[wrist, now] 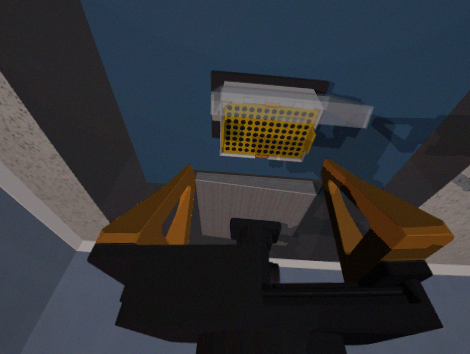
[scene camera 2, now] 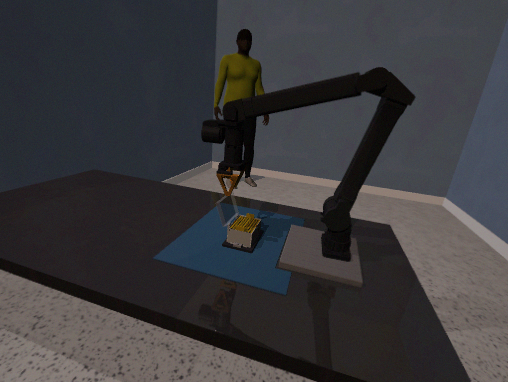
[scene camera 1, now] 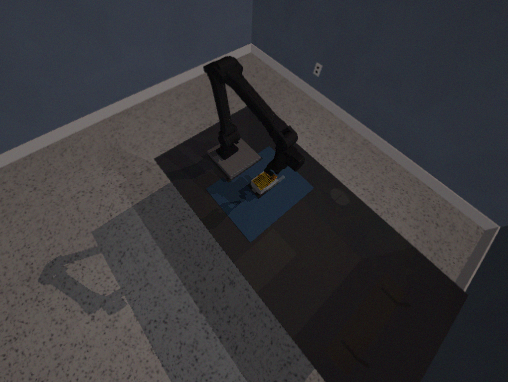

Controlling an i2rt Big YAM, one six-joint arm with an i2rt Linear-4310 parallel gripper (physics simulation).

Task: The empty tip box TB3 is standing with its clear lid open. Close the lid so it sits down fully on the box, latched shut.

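Frame: origin at the arm's base, x ahead, y left, z up, level; centimetres.
Seen in the pictures: gripper, fingertip midpoint: (wrist: 256,168) (scene camera 2: 231,191) (scene camera 1: 276,173); arm's base, origin of the base link: (wrist: 254,228) (scene camera 2: 334,248) (scene camera 1: 227,151).
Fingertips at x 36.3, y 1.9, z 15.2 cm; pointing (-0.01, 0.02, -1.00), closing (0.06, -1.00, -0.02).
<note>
Pixels of each thing's top centre, then the offset from my fingertips to it. "*": a spot on its surface instead. Level surfaces: height alone.
- tip box TB3, middle of its top: (wrist: 266,141) (scene camera 2: 245,219) (scene camera 1: 264,178) dx -5.3, dy -1.8, dz -10.2 cm
- pale strip, surface spot: (scene camera 1: 278,181) * dx +3.2, dy -1.0, dz -3.5 cm
- thin dark base, surface spot: (wrist: 217,79) (scene camera 2: 225,243) * dx -0.4, dy +4.7, dz -16.9 cm
- blue mat, its level: dz -17.7 cm
- dark table, its level: dz -18.0 cm
The tip box TB3 (scene camera 1: 256,188) (scene camera 2: 240,238) (wrist: 269,134) stands upright with its yellow perforated rack showing. Its clear lid (scene camera 2: 221,214) (wrist: 345,113) is open and stands up from the box's far long side, as the wrist view shows. The lid also shows in scene camera 1 as a pale strip (scene camera 1: 278,181) beside the box. My gripper (scene camera 2: 228,193) (wrist: 256,168) is open and empty, its orange fingers wide apart and pointing down. In scene camera 2 its fingertips are at the lid's upper edge; whether they touch it I cannot tell. In scene camera 1 the arm largely hides the fingers.
The box stands on a thin dark base (scene camera 2: 229,245) (wrist: 217,79) on a blue mat (scene camera 1: 252,222) (scene camera 2: 192,257) (wrist: 165,45). The arm's pale mounting plate (scene camera 1: 245,165) (scene camera 2: 310,267) (wrist: 212,210) is next to the mat on the dark table (scene camera 2: 75,225). A person (scene camera 2: 242,77) stands behind the table.
</note>
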